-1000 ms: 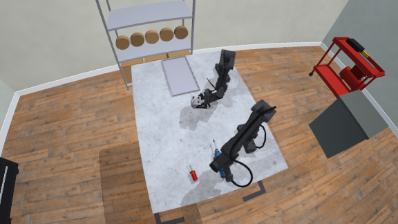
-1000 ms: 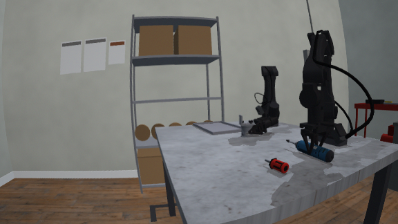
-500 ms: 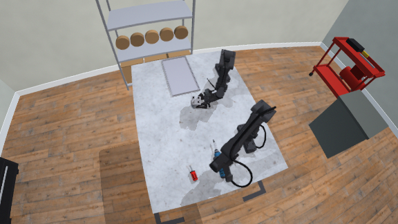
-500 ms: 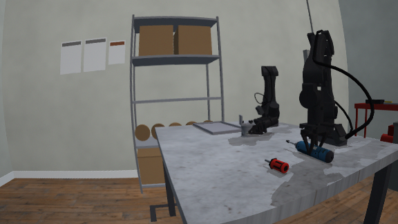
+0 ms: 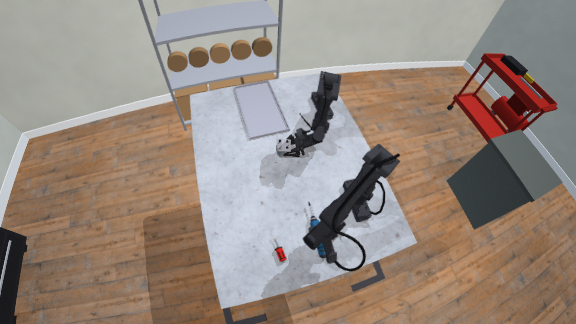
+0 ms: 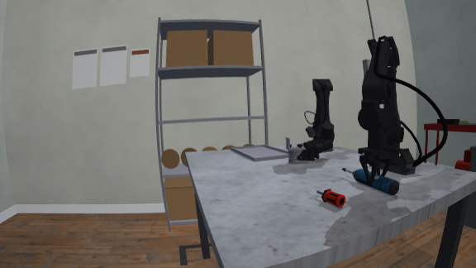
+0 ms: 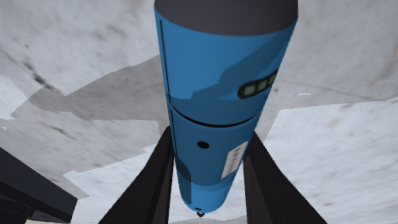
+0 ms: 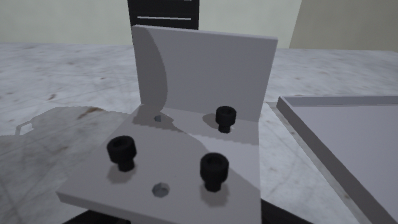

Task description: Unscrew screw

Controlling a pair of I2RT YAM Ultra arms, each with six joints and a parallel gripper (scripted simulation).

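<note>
My right hand is right at the joint module. From my right hand the other things lie so: screw (300 mm to the left, 60 mm behind); then grey bracket (50 mm above); then bit (330 mm to the left, 60 mm behind).
</note>
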